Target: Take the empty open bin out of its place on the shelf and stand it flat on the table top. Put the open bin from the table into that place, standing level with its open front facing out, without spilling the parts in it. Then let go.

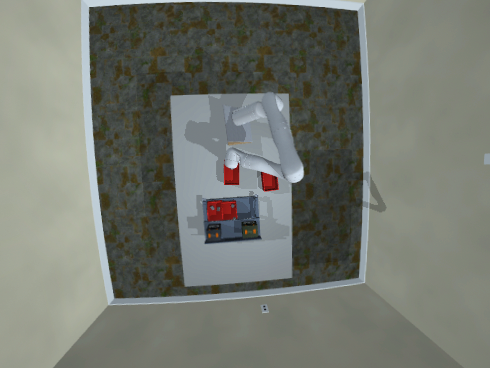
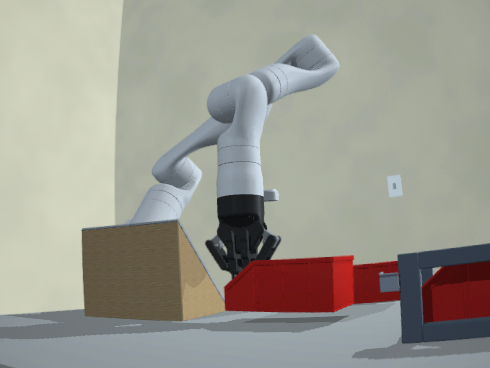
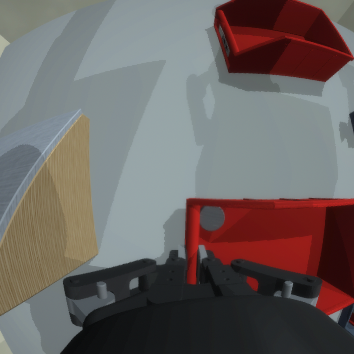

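Pixels of known places: gripper, between the fingertips: (image 2: 244,297) (image 3: 190,254); arm's base, origin of its link: (image 1: 236,118) (image 2: 134,261).
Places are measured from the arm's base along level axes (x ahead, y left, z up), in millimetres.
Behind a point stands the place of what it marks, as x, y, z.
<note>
My gripper (image 2: 237,274) (image 3: 190,254) @(255, -93, -70) is shut on the low front lip of an open red bin (image 1: 231,176) @(365, -119, -86) (image 2: 292,286) @(348, -166, -52) (image 3: 265,250) @(332, -114, -85). This bin is about level, a little above the table top, with its shadow apart below it. A round grey part (image 3: 212,218) @(281, -65, -73) lies inside it near the lip; the rest of its inside is partly hidden by the gripper. A second open red bin (image 1: 270,182) @(472, 150, -104) (image 2: 370,284) @(451, 88, -72) (image 3: 280,57) @(407, 93, -69) stands upright on the table, and no parts show in it. The shelf (image 1: 232,241) @(779, -208, 50) (image 2: 411,300) @(496, -350, -67) has a vacant place (image 1: 246,209) @(627, -66, -101) beside its red bins.
Two red bins (image 1: 214,215) @(615, -304, -99) with grey parts stand side by side in the shelf's row nearer the arm. Dark bins (image 1: 213,232) @(667, -303, 115) (image 1: 249,230) @(718, -84, 90) with orange marks stand in the other row. A wooden-sided wedge block (image 2: 132,275) @(45, -84, -28) (image 3: 70,200) @(151, -26, -64) stands close to the held bin's front.
</note>
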